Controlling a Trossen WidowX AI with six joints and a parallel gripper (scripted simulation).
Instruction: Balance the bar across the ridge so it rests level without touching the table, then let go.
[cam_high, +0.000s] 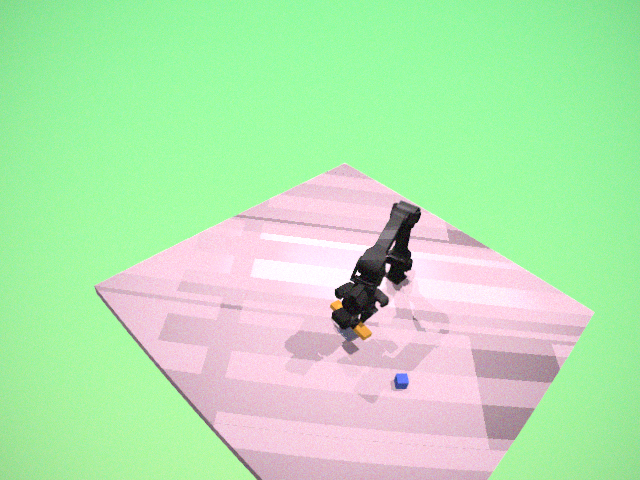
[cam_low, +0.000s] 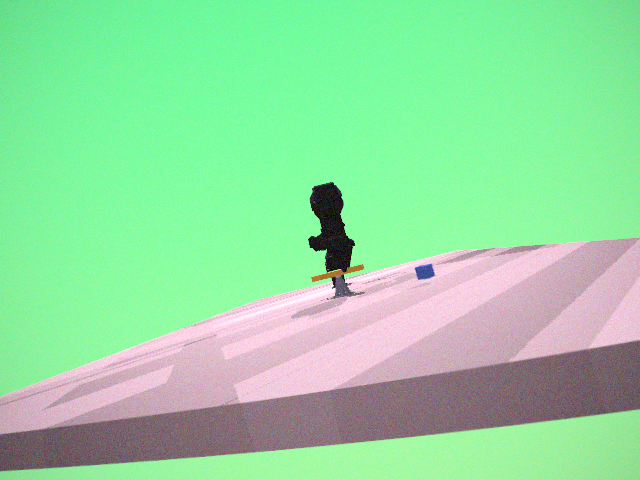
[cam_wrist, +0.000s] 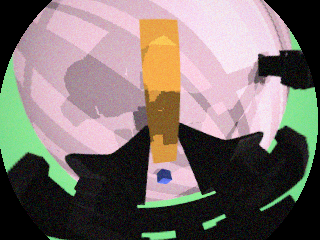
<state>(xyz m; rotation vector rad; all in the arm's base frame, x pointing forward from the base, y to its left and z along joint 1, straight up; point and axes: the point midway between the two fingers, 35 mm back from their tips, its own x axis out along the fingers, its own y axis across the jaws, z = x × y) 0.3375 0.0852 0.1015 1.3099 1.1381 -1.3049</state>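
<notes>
Now: the orange bar 3 cm to the right of my gripper tip. Also, from my gripper tip: small blue cube 2 cm ahead, 21 cm to the left, 5 cm below.
</notes>
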